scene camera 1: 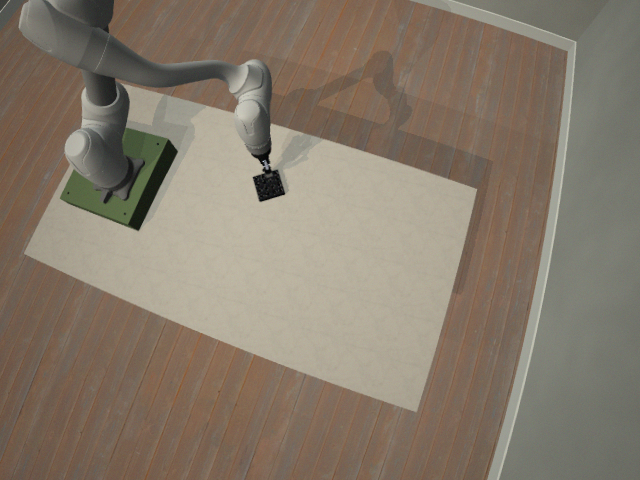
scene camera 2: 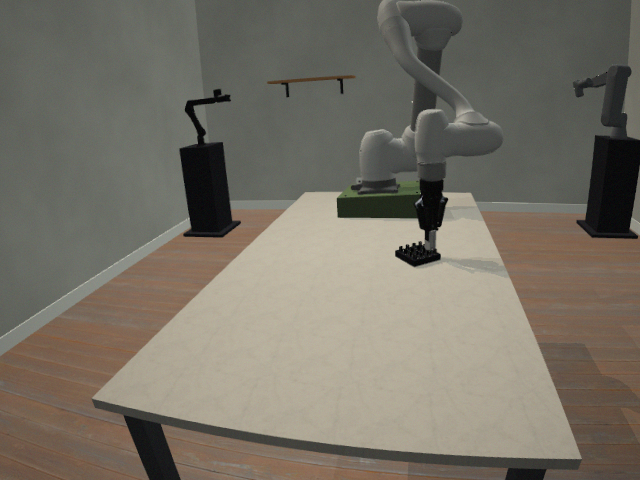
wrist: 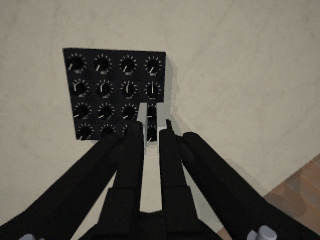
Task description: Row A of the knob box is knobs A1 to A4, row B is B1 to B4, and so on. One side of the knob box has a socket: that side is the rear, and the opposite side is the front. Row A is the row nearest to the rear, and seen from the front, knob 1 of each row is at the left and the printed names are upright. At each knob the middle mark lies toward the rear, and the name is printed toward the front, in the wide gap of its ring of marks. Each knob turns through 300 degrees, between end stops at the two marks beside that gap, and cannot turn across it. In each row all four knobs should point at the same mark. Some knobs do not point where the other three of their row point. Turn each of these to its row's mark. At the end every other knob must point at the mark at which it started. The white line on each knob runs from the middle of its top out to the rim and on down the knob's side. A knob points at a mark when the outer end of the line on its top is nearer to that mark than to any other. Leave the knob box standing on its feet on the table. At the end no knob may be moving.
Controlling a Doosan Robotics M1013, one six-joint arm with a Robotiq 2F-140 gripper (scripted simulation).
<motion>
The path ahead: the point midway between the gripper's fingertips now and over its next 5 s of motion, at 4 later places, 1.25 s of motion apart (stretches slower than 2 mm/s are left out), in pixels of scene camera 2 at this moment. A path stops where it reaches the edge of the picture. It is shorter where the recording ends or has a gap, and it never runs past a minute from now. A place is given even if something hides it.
The gripper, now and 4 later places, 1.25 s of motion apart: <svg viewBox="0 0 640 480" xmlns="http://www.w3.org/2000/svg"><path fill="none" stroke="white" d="M430 248L430 237L430 233L430 236L430 245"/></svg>
</motion>
